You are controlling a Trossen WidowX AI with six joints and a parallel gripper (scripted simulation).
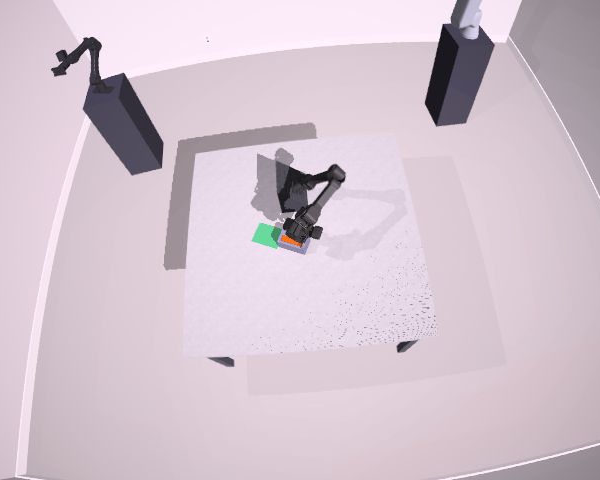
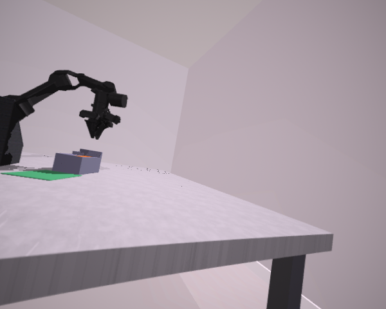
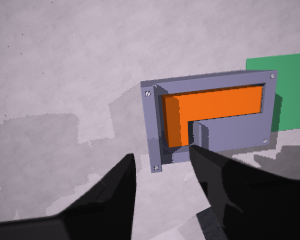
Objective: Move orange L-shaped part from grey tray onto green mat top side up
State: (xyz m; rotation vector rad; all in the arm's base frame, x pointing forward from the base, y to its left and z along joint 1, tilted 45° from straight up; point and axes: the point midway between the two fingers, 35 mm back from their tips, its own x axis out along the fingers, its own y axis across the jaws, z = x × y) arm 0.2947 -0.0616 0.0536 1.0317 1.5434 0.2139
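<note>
The orange L-shaped part is 30 mm behind my gripper tip, 40 mm to the right of it and 90 mm below it. Round my gripper tip: green mat: 110 mm behind, 190 mm to the right, 160 mm below.
</note>
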